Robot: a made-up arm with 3 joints. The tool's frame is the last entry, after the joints. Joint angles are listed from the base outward. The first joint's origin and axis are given. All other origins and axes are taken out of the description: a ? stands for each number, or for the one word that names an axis. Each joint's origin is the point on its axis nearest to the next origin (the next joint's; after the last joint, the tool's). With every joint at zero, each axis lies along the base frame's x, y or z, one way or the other. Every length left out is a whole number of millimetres.
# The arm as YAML. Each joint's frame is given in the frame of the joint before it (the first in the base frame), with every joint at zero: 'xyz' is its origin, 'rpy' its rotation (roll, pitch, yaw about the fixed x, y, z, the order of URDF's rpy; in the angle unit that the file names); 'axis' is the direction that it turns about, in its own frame. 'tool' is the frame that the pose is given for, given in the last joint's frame.
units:
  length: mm
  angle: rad
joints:
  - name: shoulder
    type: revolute
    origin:
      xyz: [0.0, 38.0, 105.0]
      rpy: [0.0, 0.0, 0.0]
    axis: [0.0, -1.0, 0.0]
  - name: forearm
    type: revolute
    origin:
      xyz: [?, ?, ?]
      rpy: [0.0, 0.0, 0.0]
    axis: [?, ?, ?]
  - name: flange
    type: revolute
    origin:
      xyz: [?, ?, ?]
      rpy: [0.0, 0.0, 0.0]
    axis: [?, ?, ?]
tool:
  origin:
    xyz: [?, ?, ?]
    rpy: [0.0, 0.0, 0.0]
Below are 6 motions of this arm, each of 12 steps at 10 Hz.
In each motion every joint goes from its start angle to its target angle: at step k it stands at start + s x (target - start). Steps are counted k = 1, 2, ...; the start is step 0. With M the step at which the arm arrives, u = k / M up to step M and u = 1 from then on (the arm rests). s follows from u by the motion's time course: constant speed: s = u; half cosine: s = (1 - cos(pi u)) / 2; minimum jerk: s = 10 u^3 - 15 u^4 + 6 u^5.
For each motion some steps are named. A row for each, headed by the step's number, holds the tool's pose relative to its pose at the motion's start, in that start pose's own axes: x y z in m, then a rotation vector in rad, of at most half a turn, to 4 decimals.
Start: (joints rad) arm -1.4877 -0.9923 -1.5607
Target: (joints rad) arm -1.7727 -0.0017 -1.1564
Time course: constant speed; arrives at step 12
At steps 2, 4, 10, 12:
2: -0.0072 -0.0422 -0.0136 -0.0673 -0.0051 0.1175
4: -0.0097 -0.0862 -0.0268 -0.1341 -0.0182 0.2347
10: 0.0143 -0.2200 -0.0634 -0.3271 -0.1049 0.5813
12: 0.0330 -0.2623 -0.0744 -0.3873 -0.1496 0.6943

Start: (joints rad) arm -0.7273 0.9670 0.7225
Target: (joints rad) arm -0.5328 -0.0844 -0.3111
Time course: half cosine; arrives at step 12
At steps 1, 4, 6, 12:
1: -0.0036 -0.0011 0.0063 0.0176 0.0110 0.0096
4: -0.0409 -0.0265 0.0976 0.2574 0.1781 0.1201
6: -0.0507 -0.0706 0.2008 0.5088 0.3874 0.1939
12: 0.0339 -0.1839 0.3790 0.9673 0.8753 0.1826

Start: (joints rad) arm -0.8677 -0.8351 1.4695
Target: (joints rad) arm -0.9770 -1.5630 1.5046
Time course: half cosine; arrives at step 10
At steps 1, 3, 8, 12:
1: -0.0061 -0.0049 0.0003 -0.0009 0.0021 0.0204
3: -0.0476 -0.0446 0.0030 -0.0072 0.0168 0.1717
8: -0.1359 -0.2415 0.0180 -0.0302 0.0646 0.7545
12: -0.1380 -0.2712 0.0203 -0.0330 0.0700 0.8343

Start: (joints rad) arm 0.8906 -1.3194 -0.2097
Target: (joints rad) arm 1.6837 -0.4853 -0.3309
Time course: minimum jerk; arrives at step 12
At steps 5, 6, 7, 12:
5: 0.0737 -0.0153 -0.0776 0.0409 -0.5491 0.1290
6: 0.1184 -0.0185 -0.0944 0.0572 -0.7904 0.1934
7: 0.1662 -0.0191 -0.0985 0.0716 -1.0306 0.2624
12: 0.2682 -0.0106 -0.0609 0.0932 -1.5689 0.4347

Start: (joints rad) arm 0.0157 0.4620 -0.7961
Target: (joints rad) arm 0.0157 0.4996 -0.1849
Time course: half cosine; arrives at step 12
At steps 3, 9, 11, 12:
3: 0.0001 -0.0085 -0.0185 -0.0895 -0.0040 0.0038
9: 0.0038 -0.0696 -0.0948 -0.5216 -0.0279 0.0166
11: 0.0050 -0.0838 -0.1058 -0.6007 -0.0330 0.0178
12: 0.0052 -0.0857 -0.1072 -0.6111 -0.0337 0.0180

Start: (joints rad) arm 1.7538 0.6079 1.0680
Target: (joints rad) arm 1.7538 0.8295 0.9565
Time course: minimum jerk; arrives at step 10
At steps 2, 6, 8, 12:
2: 0.0040 0.0033 -0.0003 0.0065 -0.0062 -0.0112
6: 0.0488 0.0352 -0.0012 0.0760 -0.0779 -0.1297
8: 0.0683 0.0466 -0.0006 0.1047 -0.1101 -0.1775
12: 0.0727 0.0490 -0.0004 0.1110 -0.1175 -0.1880

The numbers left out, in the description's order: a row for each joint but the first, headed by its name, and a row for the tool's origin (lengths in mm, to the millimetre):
forearm: xyz 118.0 0.0 -88.0, axis 0.0 -1.0 0.0
flange: xyz -251.0 0.0 -97.0, axis -1.0 0.0 0.0
tool: xyz 0.0 199.0 -75.0

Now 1 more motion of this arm.
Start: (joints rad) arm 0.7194 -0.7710 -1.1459
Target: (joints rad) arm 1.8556 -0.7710 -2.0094
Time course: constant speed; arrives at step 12
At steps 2, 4, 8, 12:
2: -0.0155 -0.0108 0.0205 0.1435 -0.0655 0.1778
4: -0.0329 -0.0293 0.0404 0.2844 -0.1054 0.3651
8: -0.0607 -0.0894 0.0760 0.5476 -0.1049 0.7604
12: -0.0608 -0.1702 0.1062 0.7663 0.0080 1.1689

